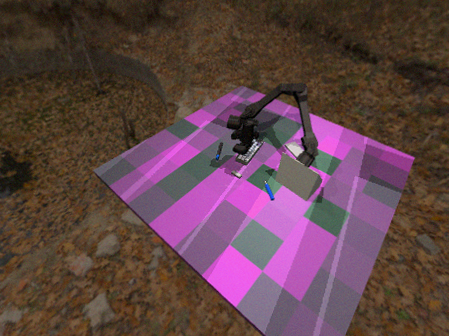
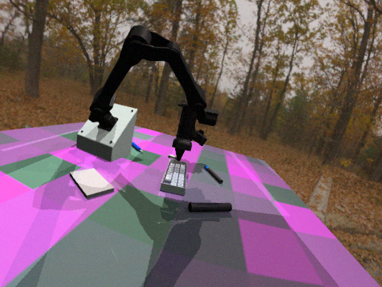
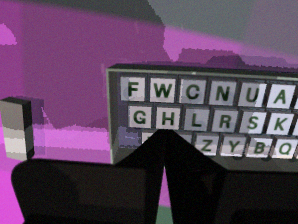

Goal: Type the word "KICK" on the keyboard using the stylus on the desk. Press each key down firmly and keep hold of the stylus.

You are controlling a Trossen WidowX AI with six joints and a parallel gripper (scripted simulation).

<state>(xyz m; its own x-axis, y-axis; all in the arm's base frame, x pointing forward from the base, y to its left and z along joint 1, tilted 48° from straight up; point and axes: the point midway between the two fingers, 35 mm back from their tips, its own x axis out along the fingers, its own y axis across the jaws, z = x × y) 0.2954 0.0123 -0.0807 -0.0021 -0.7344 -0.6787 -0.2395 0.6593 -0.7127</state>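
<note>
My gripper tip is 22 cm past the blue stylus, 7 cm to the right of it and 3 cm above it. From my gripper tip the other things lie so: grey block: 12 cm to the left, 5 cm behind, 4 cm below; then flat tile: 28 cm to the right, 16 cm behind, 4 cm below; then blue pen: 12 cm ahead, 8 cm to the left, 3 cm below.
</note>
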